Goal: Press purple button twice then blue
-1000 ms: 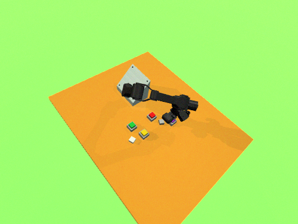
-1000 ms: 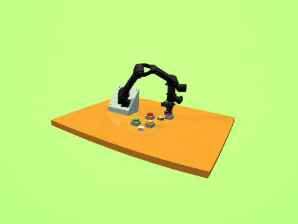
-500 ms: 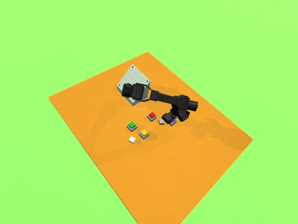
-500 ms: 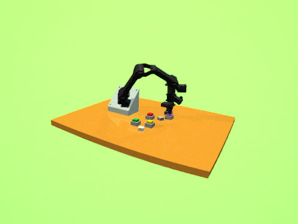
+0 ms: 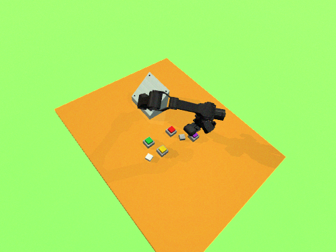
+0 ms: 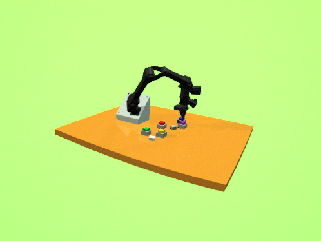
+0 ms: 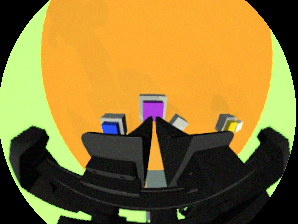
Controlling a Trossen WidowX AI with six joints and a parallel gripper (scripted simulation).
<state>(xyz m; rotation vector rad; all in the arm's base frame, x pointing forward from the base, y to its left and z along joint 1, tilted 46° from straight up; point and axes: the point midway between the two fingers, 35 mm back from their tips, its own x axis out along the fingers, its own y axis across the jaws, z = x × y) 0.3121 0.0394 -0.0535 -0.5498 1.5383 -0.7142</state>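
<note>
My gripper tip is now 30 mm above the purple button. From my gripper tip the other things lie so: small grey block (40 mm behind, 60 mm to the right, 50 mm below); blue button (40 mm behind, 80 mm to the left, 30 mm below); red button (110 mm behind, 80 mm to the right, 30 mm below).
</note>
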